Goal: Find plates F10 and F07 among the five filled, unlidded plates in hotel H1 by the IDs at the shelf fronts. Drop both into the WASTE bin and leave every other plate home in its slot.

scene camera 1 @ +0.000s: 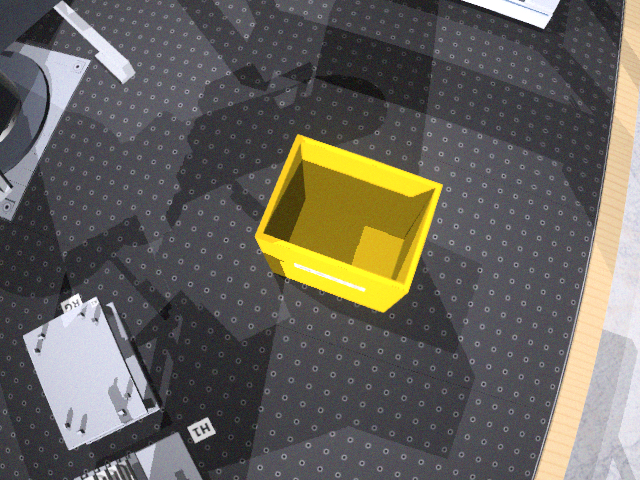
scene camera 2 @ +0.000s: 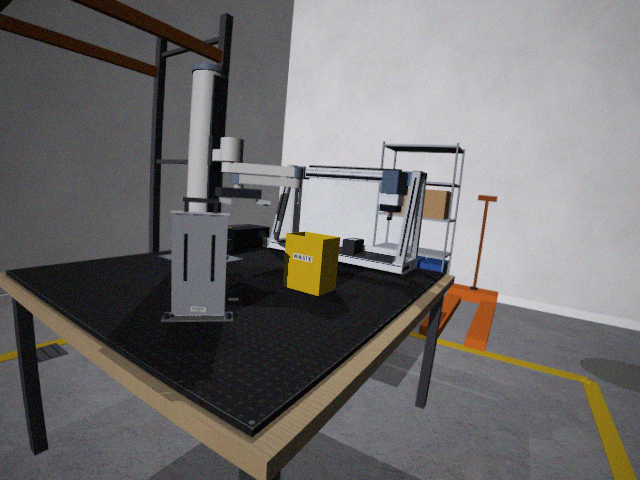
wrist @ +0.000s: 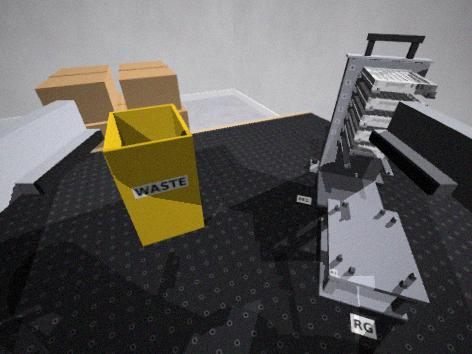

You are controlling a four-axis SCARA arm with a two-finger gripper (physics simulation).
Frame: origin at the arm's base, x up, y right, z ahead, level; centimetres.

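Where they show: gripper, between the fingertips: [scene camera 1: 62, 131] [scene camera 2: 252, 203] [wrist: 236, 119].
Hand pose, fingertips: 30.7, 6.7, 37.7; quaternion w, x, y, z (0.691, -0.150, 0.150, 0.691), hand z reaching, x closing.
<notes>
Things, the pixels of their centre, and the offset from my fingertips, as dx, dy, dz. "*": a spot on its surface instead.
- Hotel H1, middle of its body: [wrist: 369, 124] [scene camera 2: 200, 255] -13.4, +38.9, +17.3
- yellow WASTE bin, middle of its body: [scene camera 1: 346, 234] [wrist: 158, 172] [scene camera 2: 311, 262] -19.5, -4.1, +26.9
- RG label, a spot on its surface: [scene camera 1: 71, 304] [wrist: 363, 328] * -29.4, +16.0, -7.3
- black box, a spot on its surface: [scene camera 2: 353, 246] * -20.4, -58.3, +18.3
Hotel H1 [scene camera 1: 173, 459] [scene camera 2: 199, 273] [wrist: 341, 102] is a grey tower with a dark top handle. In the wrist view, at the right, several pale plates [wrist: 397, 80] sit stacked in its slots; their IDs are not readable. Scene camera 2 sees its back panel, which hides the plates. The yellow WASTE bin [scene camera 1: 356, 164] [scene camera 2: 305, 271] [wrist: 162, 215] stands upright, open at the top; no plate shows inside it in scene camera 1. My gripper [scene camera 2: 244, 202] [wrist: 236, 119] is open and holds nothing. It hangs above the table, apart from hotel and bin; one finger shows at the top left in scene camera 1.
A low pegged stand [scene camera 1: 80, 374] [wrist: 367, 242] beside the RG label [scene camera 1: 71, 304] [wrist: 363, 326] lies near the hotel. The arm column [scene camera 2: 201, 139] rises behind the hotel in scene camera 2. A white gantry frame [scene camera 2: 413, 222] stands behind the bin, with a black box [scene camera 2: 353, 246] inside.
</notes>
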